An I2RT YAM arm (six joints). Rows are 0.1 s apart.
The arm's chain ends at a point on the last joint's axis. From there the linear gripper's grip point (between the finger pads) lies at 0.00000 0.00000 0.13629 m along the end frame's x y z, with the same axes.
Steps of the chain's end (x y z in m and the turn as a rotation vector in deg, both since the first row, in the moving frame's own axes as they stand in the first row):
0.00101 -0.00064 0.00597 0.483 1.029 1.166
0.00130 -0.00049 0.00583 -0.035 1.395 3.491
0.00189 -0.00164 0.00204 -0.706 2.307 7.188
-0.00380 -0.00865 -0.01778 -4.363 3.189 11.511
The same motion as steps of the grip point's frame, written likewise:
0.00347 -0.00176 0.00594 0.483 1.029 1.166
0.00461 -0.00031 0.00579 -0.035 1.395 3.491
0.00726 0.00038 0.00192 -0.706 2.307 7.188
0.00269 0.00240 -0.01838 -4.363 3.189 11.511

